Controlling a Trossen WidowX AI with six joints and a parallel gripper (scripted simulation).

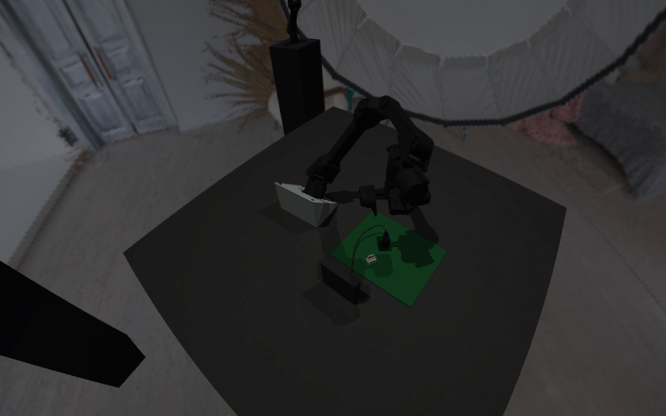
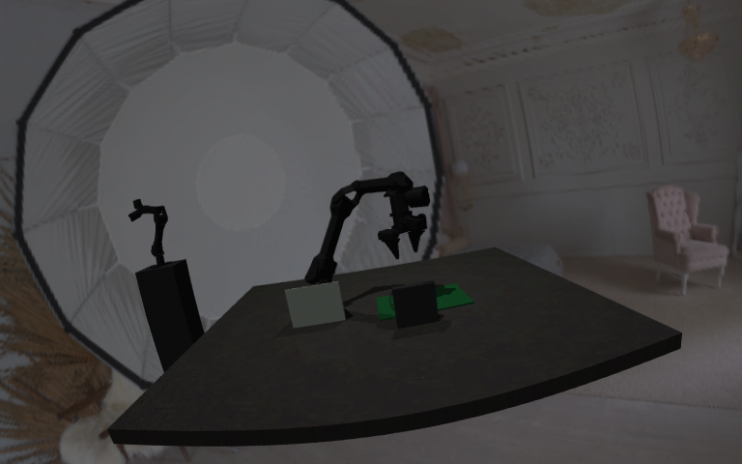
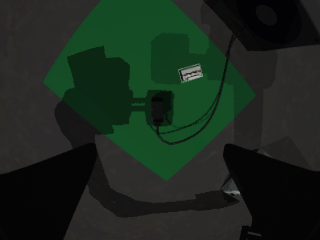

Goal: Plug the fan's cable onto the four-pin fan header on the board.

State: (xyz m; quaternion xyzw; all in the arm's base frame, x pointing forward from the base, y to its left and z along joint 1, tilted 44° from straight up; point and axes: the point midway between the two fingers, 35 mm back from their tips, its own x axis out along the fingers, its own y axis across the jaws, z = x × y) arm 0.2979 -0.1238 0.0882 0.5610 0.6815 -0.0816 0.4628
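The black plug lies 14 cm below my gripper tip. The rest, counted from my gripper tip: fan box: 5 cm behind, 21 cm to the right, 10 cm below; then green board: 3 cm ahead, 2 cm to the right, 18 cm below.
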